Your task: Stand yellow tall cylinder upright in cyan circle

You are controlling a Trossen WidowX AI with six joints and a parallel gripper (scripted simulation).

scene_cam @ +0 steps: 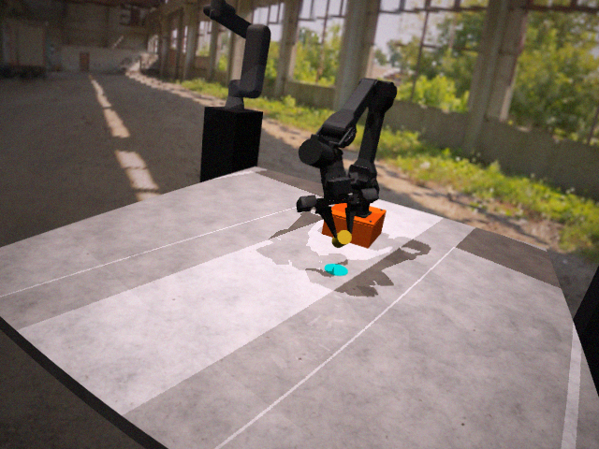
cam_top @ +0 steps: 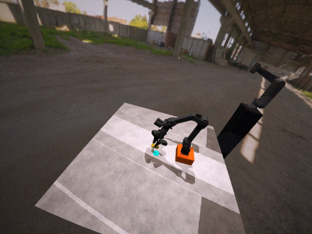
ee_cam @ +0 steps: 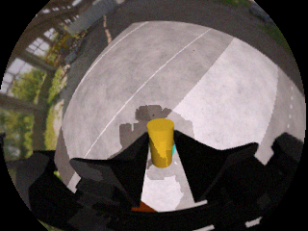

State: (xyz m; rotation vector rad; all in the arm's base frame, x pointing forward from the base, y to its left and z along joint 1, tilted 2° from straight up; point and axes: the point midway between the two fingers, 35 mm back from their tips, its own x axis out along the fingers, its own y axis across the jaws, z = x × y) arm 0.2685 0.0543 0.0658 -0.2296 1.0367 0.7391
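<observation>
Right now my gripper tip is 40 mm past the cyan circle, 10 mm to the left of it and 110 mm above it. Round my gripper tip: yellow cylinder: 10 mm behind, 10 mm to the right, 10 mm below.
</observation>
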